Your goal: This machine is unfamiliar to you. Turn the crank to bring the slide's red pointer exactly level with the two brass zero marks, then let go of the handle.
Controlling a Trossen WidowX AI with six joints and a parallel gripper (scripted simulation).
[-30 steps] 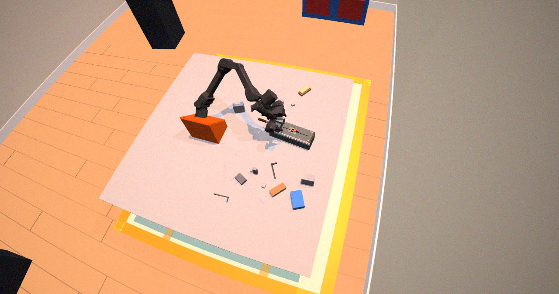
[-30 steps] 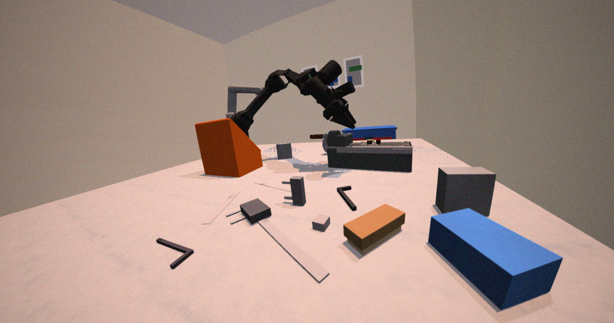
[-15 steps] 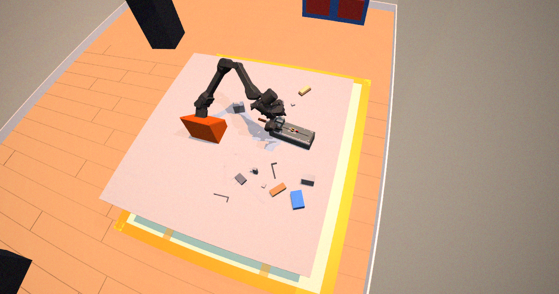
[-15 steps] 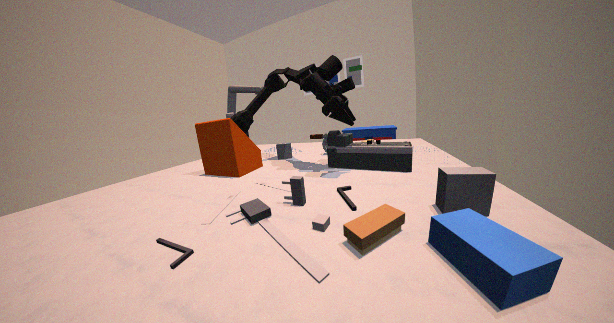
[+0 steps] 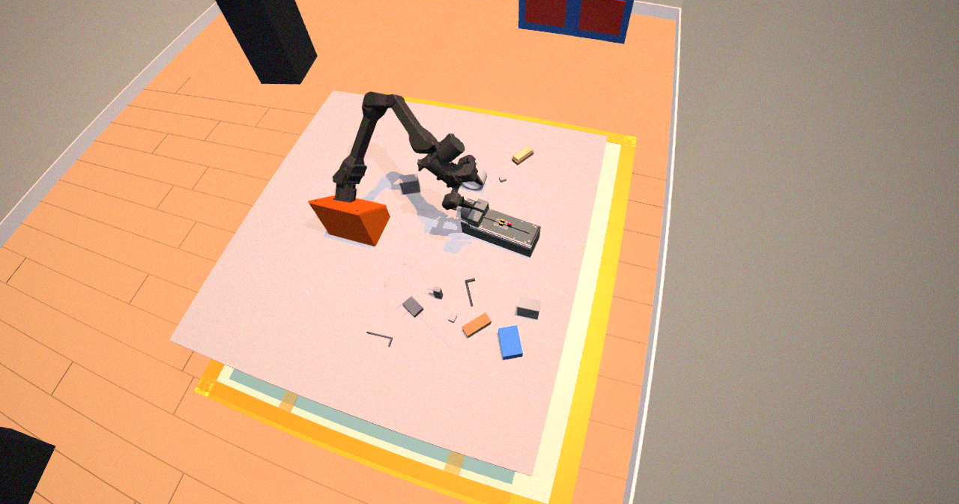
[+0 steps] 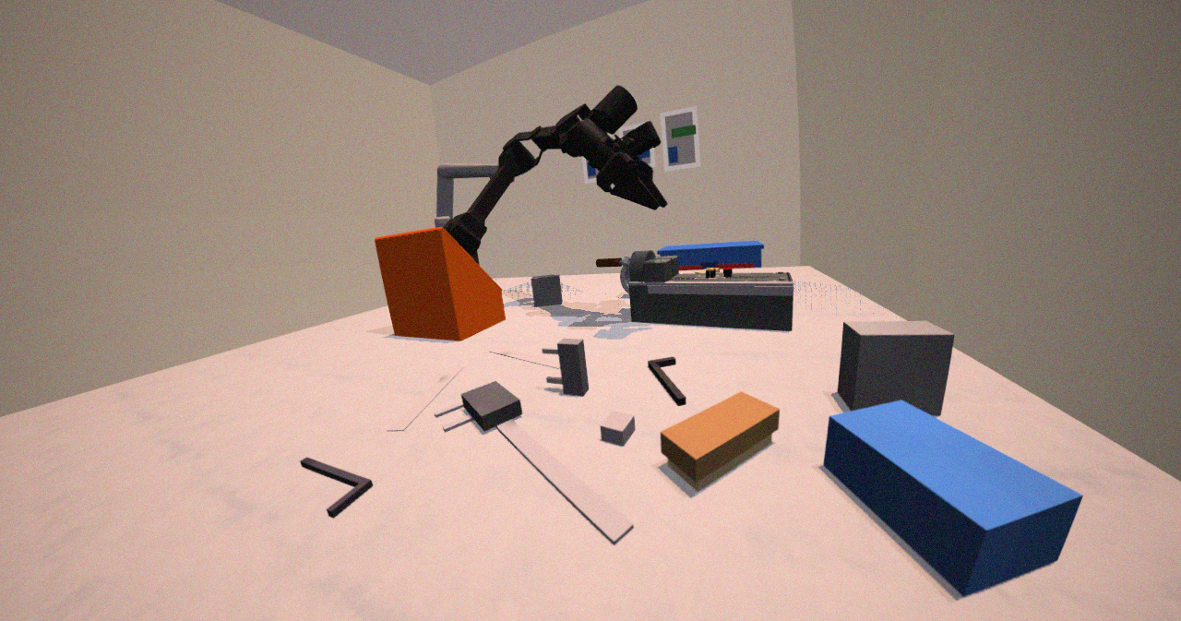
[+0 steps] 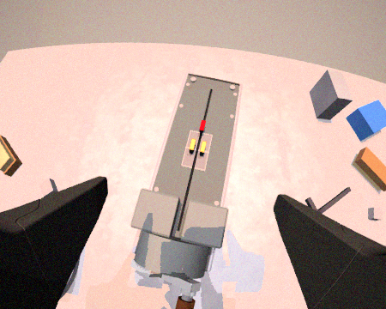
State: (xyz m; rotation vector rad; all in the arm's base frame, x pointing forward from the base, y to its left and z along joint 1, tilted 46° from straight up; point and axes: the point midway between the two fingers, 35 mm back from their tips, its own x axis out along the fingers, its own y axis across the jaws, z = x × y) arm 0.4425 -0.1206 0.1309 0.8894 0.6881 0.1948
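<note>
Right now the crank handle is 110 mm behind my gripper tip, 10 mm to the left of it and 90 mm below it. The rest, counted from my gripper tip: red pointer 100 mm ahead, 20 mm to the right, 120 mm below; blue block 160 mm ahead, 400 mm to the right, 180 mm below.
</note>
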